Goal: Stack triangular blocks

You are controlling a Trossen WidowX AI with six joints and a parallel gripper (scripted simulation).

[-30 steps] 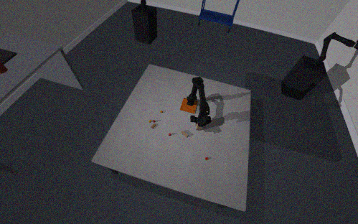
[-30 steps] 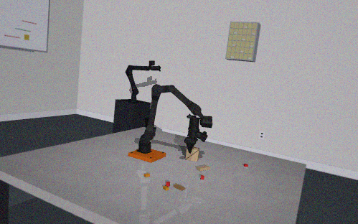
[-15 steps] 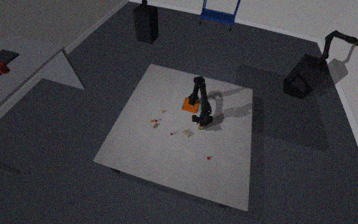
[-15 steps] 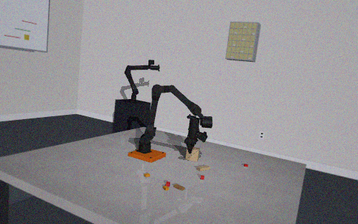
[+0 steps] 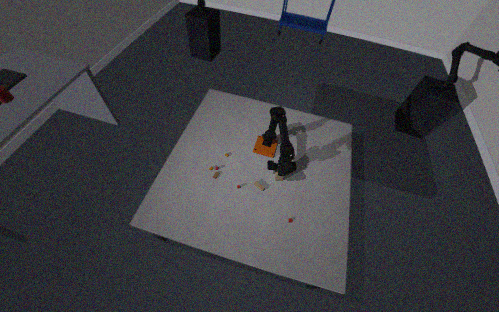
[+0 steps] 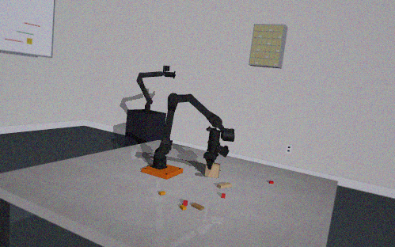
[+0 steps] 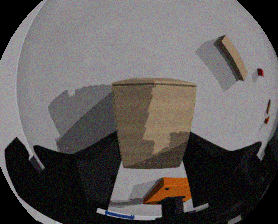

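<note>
Now: gripper tip 1 cm below the tan triangular block.
</note>
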